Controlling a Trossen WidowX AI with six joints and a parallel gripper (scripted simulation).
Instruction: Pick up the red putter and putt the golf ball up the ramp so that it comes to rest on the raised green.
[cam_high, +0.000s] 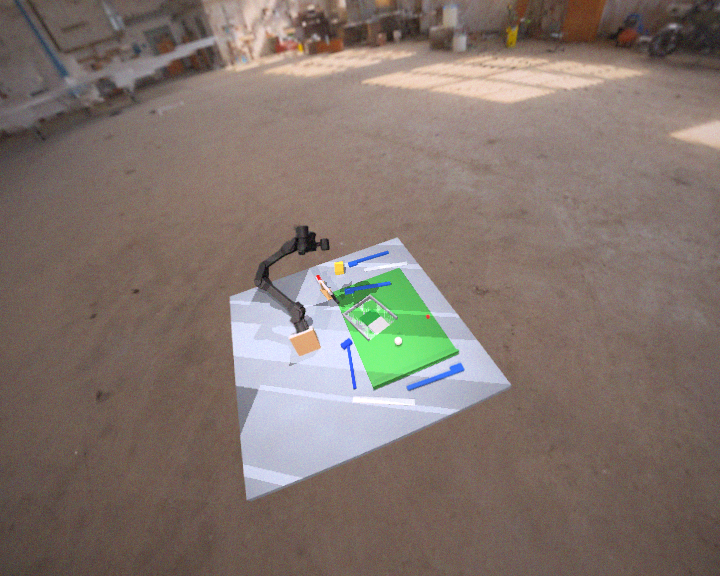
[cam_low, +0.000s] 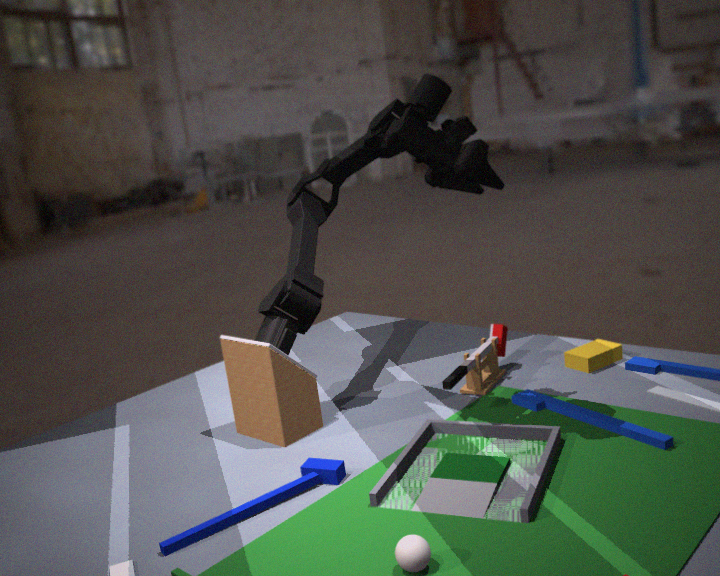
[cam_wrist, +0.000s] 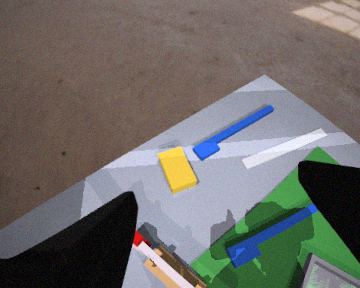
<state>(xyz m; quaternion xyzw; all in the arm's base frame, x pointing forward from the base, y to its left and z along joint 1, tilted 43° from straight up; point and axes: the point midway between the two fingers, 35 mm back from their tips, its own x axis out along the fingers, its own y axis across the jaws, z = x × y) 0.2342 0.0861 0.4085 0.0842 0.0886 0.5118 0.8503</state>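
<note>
The red putter is 50 mm behind my gripper tip, 30 mm to the right of it and 310 mm below it. Also, from my gripper tip: yellow block: 90 mm ahead, 170 mm to the left, 360 mm below; then small wooden stool: 50 mm behind, 20 mm to the right, 340 mm below; then green mat: 230 mm ahead, 380 mm to the right, 370 mm below.
</note>
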